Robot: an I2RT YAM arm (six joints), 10 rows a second.
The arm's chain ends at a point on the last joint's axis. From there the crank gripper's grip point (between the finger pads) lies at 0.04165 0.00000 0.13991 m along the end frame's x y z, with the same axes.
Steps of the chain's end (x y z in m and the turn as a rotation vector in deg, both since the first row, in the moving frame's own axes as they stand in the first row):
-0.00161, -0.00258, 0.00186, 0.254, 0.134, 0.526
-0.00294, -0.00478, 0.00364, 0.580, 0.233, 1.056
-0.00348, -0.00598, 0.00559, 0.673, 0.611, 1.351
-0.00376, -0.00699, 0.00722, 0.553, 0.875, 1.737
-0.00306, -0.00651, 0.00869, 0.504, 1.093, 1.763
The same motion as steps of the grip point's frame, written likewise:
-0.00128, -0.00282, 0.00176, 0.254, 0.134, 0.526
-0.00237, -0.00542, 0.00347, 0.580, 0.233, 1.056
-0.00198, -0.00662, 0.00513, 0.673, 0.611, 1.351
-0.00163, -0.00704, 0.00657, 0.553, 0.875, 1.737
-0.00040, -0.00641, 0.00787, 0.504, 1.093, 1.763

